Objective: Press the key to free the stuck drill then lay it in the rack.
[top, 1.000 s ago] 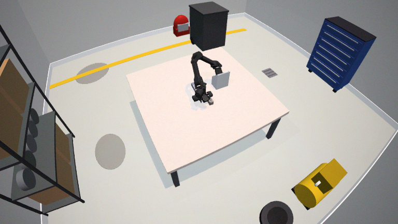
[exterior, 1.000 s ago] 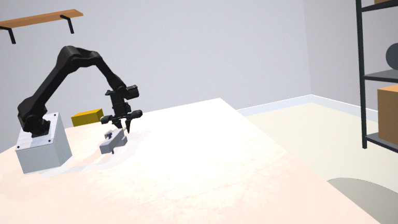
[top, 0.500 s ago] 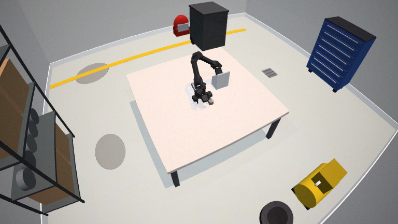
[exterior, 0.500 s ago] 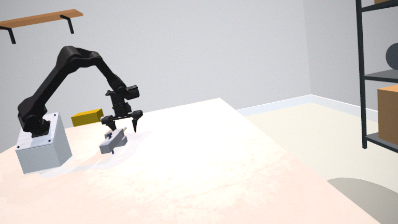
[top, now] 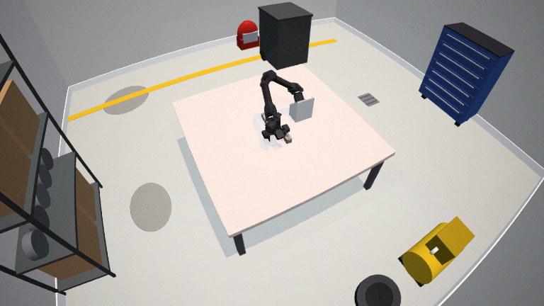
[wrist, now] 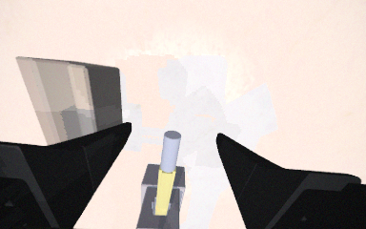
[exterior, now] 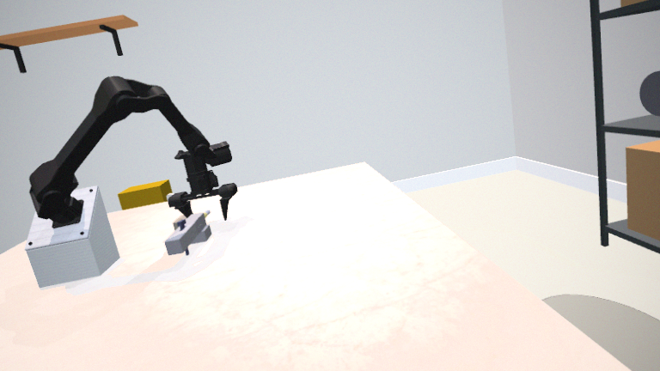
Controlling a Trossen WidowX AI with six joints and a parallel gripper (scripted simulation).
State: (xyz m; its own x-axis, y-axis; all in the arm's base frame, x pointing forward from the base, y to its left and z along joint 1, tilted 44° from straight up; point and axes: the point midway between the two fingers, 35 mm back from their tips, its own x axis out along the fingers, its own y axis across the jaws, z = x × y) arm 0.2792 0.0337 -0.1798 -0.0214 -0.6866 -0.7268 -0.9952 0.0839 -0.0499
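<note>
My gripper tip is 5 cm to the left of the drill, 3 cm below it and 1 cm past it. From my gripper tip the other things lie so: beige rack (8 cm behind, 3 cm to the left); then dark blue key (17 cm to the right, 4 cm above, 2 cm behind); then grey block (15 cm to the right, 2 cm behind, 2 cm above).
</note>
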